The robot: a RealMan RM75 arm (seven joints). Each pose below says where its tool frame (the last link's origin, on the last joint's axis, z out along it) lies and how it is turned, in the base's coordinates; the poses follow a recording.
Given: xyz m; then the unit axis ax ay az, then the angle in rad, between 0 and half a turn.
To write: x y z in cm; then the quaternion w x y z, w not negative. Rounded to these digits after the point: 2 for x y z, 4 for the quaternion.
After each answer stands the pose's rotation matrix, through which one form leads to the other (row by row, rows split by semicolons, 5 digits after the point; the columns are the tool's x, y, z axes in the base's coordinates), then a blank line. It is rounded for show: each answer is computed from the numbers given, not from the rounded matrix.
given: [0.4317 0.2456 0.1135 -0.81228 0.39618 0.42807 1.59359]
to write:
[43.17 24.56 11.35 0.6990 -0.5809 0.2833 0.3061]
0.65204 -0.75710 0.04044; 0.09882 0.13774 0.98553; -0.75171 -0.63861 0.16463

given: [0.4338 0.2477 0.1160 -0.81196 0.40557 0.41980 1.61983]
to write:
[43.38 24.77 11.60 0.6896 -0.5880 0.2937 0.3040]
0.64258 -0.76474 0.04751; 0.07385 0.12354 0.98959; -0.76265 -0.63238 0.13586

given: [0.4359 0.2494 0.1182 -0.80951 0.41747 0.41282 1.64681]
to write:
[43.59 24.94 11.82 0.6797 -0.5937 0.3062 0.3028]
0.62912 -0.77523 0.05671; 0.04802 0.11157 0.99260; -0.77582 -0.62174 0.10742

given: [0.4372 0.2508 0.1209 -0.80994 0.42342 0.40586 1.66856]
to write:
[43.72 25.08 12.09 0.6717 -0.6000 0.3137 0.3007]
0.62242 -0.78034 0.06059; 0.02750 0.09917 0.99469; -0.78220 -0.61745 0.08319

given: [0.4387 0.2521 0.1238 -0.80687 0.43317 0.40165 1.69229]
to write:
[43.87 25.21 12.38 0.6629 -0.6041 0.3243 0.3007]
0.60875 -0.79056 0.06662; 0.00682 0.08918 0.99599; -0.79333 -0.60585 0.05968

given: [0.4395 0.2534 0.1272 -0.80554 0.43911 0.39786 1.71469]
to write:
[43.95 25.34 12.72 0.6544 -0.6091 0.3320 0.3008]
0.59854 -0.79819 0.06812; -0.01069 0.07707 0.99697; -0.80102 -0.59746 0.03759

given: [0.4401 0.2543 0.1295 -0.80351 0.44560 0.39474 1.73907]
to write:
[44.01 25.43 12.95 0.6452 -0.6139 0.3405 0.3016]
0.58627 -0.80717 0.06901; -0.02884 0.06433 0.99751; -0.80960 -0.58680 0.01443

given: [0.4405 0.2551 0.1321 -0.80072 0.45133 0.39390 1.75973]
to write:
[44.05 25.51 13.21 0.6373 -0.6171 0.3478 0.3036]
0.57375 -0.81615 0.06866; -0.04237 0.05414 0.99763; -0.81793 -0.57530 -0.00352

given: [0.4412 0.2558 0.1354 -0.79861 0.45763 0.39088 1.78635]
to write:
[44.12 25.58 13.54 0.6269 -0.6222 0.3565 0.3045]
0.56031 -0.82548 0.06811; -0.06181 0.04033 0.99727; -0.82597 -0.56299 -0.02842

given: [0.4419 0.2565 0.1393 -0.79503 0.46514 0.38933 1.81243]
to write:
[44.19 25.65 13.93 0.6167 -0.6258 0.3661 0.3065]
0.54403 -0.83631 0.06803; -0.08027 0.02884 0.99636; -0.83522 -0.54751 -0.05144

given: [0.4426 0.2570 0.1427 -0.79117 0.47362 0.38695 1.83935]
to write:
[44.26 25.70 14.27 0.6061 -0.6293 0.3767 0.3078]
0.52670 -0.84722 0.06927; -0.10106 0.01850 0.99471; -0.84402 -0.53092 -0.07588

